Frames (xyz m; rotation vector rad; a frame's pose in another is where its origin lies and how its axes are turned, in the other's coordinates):
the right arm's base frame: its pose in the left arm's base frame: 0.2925 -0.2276 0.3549 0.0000 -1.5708 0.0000
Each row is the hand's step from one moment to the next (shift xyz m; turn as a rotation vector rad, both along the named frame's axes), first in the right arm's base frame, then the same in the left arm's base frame.
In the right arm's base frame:
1: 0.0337 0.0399 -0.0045 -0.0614 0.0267 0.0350
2: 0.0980 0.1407 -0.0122 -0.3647 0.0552 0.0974
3: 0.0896 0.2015 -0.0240 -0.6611 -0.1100 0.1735
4: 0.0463 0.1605 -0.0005 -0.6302 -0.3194 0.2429
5: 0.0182 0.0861 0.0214 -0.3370 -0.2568 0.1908
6: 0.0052 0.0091 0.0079 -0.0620 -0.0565 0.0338
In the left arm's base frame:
1: 0.0045 0.0399 0.0337 -0.0350 0.0267 -0.0614
2: 0.0122 0.1407 0.0980 -0.0974 0.0552 -0.3647
3: 0.0240 0.2015 0.0896 -0.1735 -0.1100 -0.6611
4: 0.0005 0.1605 0.0463 -0.2429 -0.3194 -0.6302
5: -0.0214 0.0861 0.0182 -0.1908 -0.2568 -0.3370
6: -0.0079 0.0091 0.0052 -0.0338 -0.0565 -0.0620

